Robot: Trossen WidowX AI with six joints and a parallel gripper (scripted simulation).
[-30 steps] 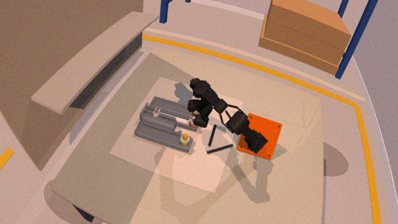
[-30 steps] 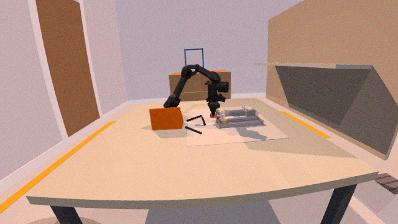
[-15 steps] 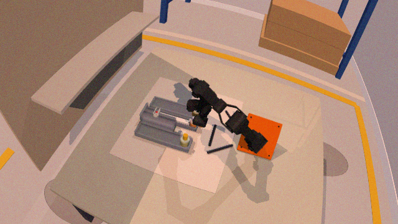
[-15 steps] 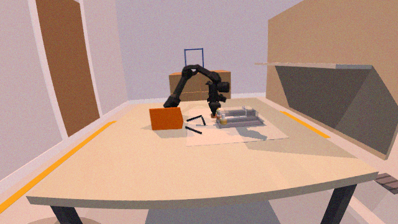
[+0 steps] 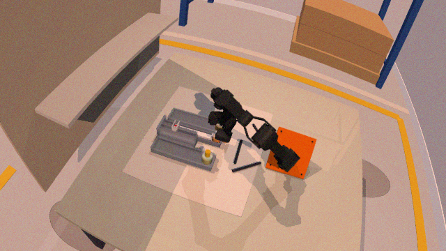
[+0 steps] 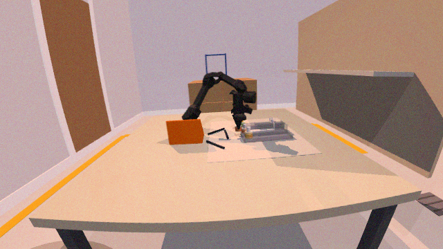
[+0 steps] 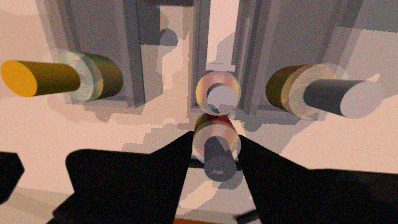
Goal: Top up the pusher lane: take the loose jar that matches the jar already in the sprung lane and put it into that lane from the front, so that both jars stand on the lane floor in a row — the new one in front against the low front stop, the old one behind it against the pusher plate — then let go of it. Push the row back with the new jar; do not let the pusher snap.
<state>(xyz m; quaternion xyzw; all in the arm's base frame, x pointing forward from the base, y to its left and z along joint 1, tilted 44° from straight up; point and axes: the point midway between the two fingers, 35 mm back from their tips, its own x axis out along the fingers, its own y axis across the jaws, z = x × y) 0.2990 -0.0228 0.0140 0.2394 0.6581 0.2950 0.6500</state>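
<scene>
My gripper tip is now 18 cm short of the grey lane unit, 4 cm to the right of it and 3 cm above it.
</scene>
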